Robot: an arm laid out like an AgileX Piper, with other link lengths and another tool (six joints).
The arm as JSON. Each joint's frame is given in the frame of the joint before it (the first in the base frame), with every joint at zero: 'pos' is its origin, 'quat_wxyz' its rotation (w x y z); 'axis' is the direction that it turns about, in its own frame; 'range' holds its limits. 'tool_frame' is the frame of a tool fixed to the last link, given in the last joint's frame.
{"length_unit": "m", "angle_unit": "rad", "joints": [
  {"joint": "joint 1", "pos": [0.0, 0.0, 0.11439], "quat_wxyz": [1.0, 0.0, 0.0, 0.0], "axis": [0.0, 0.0, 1.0], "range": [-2.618, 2.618]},
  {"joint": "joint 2", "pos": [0.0, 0.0, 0.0], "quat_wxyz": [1.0, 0.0, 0.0, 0.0], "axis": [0.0, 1.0, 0.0], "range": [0.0, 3.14]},
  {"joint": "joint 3", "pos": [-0.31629, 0.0, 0.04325], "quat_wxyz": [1.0, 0.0, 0.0, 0.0], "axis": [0.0, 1.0, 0.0], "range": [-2.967, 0.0]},
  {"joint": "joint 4", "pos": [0.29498, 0.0, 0.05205], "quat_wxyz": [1.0, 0.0, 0.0, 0.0], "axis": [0.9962, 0.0, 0.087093], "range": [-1.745, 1.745]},
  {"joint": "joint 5", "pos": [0.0, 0.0, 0.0], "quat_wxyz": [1.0, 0.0, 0.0, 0.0], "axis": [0.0, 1.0, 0.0], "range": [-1.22, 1.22]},
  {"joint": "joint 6", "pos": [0.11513, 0.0, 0.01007], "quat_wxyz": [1.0, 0.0, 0.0, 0.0], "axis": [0.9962, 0.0, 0.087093], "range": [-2.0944, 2.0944]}
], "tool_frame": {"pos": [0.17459, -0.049, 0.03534], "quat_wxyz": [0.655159, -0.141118, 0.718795, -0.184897]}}
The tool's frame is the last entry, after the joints.
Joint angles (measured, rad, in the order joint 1, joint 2, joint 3, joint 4, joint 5, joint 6), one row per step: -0.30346, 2.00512, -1.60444, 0.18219, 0.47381, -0.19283; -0.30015, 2.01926, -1.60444, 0.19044, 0.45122, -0.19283; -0.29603, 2.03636, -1.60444, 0.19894, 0.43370, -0.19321; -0.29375, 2.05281, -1.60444, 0.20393, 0.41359, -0.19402; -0.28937, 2.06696, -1.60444, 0.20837, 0.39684, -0.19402; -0.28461, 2.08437, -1.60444, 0.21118, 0.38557, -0.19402; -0.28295, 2.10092, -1.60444, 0.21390, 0.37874, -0.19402; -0.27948, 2.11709, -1.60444, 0.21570, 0.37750, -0.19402; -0.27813, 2.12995, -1.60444, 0.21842, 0.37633, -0.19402; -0.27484, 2.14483, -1.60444, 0.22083, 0.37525, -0.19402; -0.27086, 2.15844, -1.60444, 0.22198, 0.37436, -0.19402; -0.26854, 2.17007, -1.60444, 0.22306, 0.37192, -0.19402; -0.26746, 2.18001, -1.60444, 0.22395, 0.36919, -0.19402; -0.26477, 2.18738, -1.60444, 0.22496, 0.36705, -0.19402; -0.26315, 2.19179, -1.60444, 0.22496, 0.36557, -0.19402; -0.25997, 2.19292, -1.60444, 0.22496, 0.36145, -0.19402; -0.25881, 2.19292, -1.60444, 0.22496, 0.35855, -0.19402
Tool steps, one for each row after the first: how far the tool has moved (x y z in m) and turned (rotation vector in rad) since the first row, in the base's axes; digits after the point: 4 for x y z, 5 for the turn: 0.0047, 0.0007, -0.0049, 0.00382, -0.00963, -0.00326; 0.0086, 0.0024, -0.0131, 0.01012, -0.01169, -0.00491; 0.0123, 0.0024, -0.0201, 0.01175, -0.01566, -0.00755; 0.0159, 0.0039, -0.0264, 0.01389, -0.01864, -0.00797; 0.0184, 0.0063, -0.0362, 0.01735, -0.01298, -0.00651; 0.0194, 0.0070, -0.0464, 0.02194, -0.00404, -0.00735; 0.0197, 0.0096, -0.0576, 0.02753, 0.00995, -0.00501; 0.0195, 0.0108, -0.0665, 0.03300, 0.02058, -0.00515; 0.0196, 0.0133, -0.0768, 0.03871, 0.03336, -0.00326; 0.0196, 0.0163, -0.0862, 0.04298, 0.04545, -0.00013; 0.0197, 0.0179, -0.0939, 0.04611, 0.05420, 0.00111; 0.0195, 0.0186, -0.1003, 0.04852, 0.06109, 0.00114; 0.0198, 0.0205, -0.1051, 0.05050, 0.06605, 0.00288; 0.0200, 0.0215, -0.1079, 0.05109, 0.06899, 0.00415; 0.0213, 0.0232, -0.1078, 0.04982, 0.06638, 0.00655; 0.0220, 0.0236, -0.1072, 0.04877, 0.06375, 0.00718
